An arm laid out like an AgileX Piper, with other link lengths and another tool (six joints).
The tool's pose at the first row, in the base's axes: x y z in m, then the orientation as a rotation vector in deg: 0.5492 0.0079 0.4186 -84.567 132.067 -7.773
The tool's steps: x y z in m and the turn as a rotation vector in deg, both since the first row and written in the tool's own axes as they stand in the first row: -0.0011 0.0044 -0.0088 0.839 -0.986 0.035; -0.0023 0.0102 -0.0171 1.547 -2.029 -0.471; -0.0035 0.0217 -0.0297 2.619 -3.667 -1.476; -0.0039 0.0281 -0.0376 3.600 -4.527 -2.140; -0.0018 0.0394 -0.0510 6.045 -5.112 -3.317; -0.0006 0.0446 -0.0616 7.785 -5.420 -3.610; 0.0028 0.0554 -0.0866 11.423 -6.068 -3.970; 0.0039 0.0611 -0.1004 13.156 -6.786 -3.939; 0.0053 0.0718 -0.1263 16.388 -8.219 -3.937; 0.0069 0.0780 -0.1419 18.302 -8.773 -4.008; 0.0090 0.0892 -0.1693 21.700 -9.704 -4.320; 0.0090 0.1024 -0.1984 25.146 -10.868 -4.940
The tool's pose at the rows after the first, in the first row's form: 0.5425 0.0097 0.4257 -83.861 130.983 -7.955; 0.5349 0.0122 0.4319 -83.830 129.525 -8.095; 0.5207 0.0166 0.4405 -84.023 127.108 -8.322; 0.5124 0.0188 0.4460 -84.062 125.577 -8.937; 0.4970 0.0201 0.4544 -84.009 123.303 -11.482; 0.4881 0.0199 0.4622 -83.375 122.140 -13.203; 0.4682 0.0184 0.4811 -81.740 119.843 -16.666; 0.4577 0.0181 0.4917 -80.623 118.569 -17.917; 0.4382 0.0182 0.5120 -78.572 116.058 -20.143; 0.4265 0.0174 0.5240 -77.504 114.722 -21.674; 0.4058 0.0169 0.5453 -75.802 112.229 -24.422; 0.3835 0.0189 0.5681 -74.314 109.302 -27.042
